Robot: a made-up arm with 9 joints.
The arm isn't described. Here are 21 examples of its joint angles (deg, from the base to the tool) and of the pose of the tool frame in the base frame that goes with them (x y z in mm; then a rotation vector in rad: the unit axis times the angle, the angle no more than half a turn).
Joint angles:
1: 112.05 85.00 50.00 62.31 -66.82 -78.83 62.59 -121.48 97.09
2: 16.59 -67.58 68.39 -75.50 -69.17 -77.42 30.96 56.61 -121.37
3: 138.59 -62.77 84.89 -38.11 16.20 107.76 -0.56 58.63 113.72
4: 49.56 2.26 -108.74 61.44 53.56 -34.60 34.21 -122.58 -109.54
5: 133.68 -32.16 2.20 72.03 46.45 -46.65 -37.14 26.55 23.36
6: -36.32 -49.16 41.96 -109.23 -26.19 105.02 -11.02 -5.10 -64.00
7: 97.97 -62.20 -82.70 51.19 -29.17 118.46 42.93 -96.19 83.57
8: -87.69 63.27 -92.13 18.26 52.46 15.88 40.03 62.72 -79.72
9: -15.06 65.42 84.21 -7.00 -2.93 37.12 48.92 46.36 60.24
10: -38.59 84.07 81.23 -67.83 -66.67 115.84 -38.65 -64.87 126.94
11: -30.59 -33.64 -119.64 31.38 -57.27 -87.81 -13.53 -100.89 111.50
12: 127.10 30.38 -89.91 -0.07 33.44 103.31 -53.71 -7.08 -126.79
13: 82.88 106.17 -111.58 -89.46 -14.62 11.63 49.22 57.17 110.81
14: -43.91 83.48 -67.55 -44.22 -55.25 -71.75 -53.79 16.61 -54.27
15: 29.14 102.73 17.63 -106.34 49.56 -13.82 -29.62 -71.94 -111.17
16: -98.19 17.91 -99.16 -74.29 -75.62 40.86 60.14 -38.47 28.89
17: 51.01 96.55 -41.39 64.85 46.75 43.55 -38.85 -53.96 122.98
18: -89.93 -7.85 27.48 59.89 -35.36 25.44 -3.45 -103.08 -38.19
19: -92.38 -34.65 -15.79 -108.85 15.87 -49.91 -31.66 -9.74 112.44
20: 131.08 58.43 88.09 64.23 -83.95 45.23 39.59 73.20 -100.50
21: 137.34 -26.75 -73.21 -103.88 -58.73 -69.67 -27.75 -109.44 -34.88
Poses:
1: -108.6 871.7 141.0 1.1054 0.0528 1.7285
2: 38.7 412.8 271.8 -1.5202 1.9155 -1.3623
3: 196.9 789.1 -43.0 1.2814 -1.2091 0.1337
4: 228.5 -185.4 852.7 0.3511 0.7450 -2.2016
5: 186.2 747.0 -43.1 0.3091 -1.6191 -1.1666
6: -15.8 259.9 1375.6 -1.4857 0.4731 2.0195
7: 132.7 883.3 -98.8 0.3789 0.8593 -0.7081
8: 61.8 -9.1 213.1 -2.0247 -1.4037 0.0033
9: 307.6 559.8 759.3 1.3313 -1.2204 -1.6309
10: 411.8 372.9 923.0 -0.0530 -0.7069 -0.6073
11: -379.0 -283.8 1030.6 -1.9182 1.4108 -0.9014
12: -109.0 106.5 307.4 1.1196 -0.4334 1.1253
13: 365.7 135.5 907.3 -0.7382 1.7600 0.5220
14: 474.5 -47.4 739.4 0.9378 -1.7505 2.4047
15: 556.6 5.9 1266.4 0.1940 0.4015 -1.1460
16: -733.9 -100.5 534.6 -1.8001 -1.1248 -1.2560
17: 70.3 -12.7 569.1 1.7148 -0.3645 2.2296
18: -607.9 167.2 503.8 0.5172 -0.8367 -1.9573
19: 278.0 157.9 1005.7 -0.4031 -2.6202 -0.7492
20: 482.4 971.3 262.6 -0.3441 -2.3339 -0.4997
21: -443.5 527.1 244.5 1.6134 1.9748 -1.2386
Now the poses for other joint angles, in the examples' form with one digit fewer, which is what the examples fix.
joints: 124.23 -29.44 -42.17 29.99 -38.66 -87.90 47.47 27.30 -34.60
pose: 531 780 -26 -0.581 -2.675 -1.402
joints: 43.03 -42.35 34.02 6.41 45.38 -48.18 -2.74 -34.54 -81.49
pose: 372 917 720 -1.638 0.264 -0.572
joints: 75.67 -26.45 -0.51 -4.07 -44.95 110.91 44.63 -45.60 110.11
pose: 646 100 17 -1.260 -0.731 1.066
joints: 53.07 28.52 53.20 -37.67 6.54 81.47 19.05 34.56 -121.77
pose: 220 772 911 1.395 -2.200 -0.902
